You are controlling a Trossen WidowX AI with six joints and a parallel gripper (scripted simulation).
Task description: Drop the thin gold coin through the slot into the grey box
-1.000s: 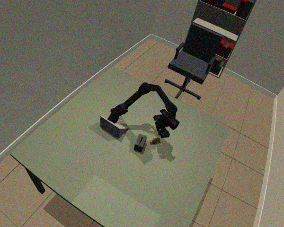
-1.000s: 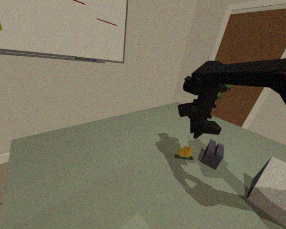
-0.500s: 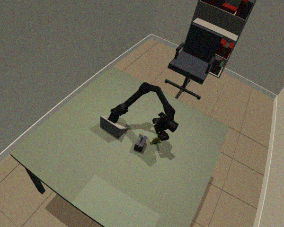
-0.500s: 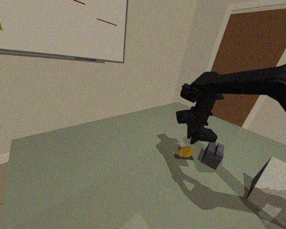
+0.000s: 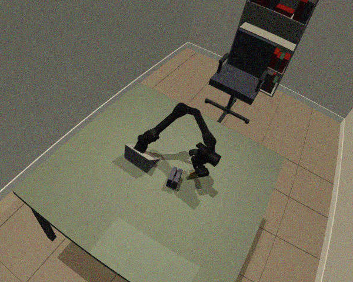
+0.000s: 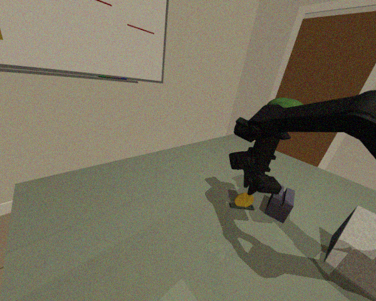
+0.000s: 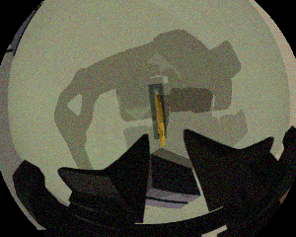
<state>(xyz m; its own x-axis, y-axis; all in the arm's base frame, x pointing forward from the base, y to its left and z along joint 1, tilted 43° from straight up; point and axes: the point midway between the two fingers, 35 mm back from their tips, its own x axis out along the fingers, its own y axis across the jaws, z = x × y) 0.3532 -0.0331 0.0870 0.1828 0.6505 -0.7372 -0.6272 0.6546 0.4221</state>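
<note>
Now: the thin gold coin 40 mm below my gripper tip.
</note>
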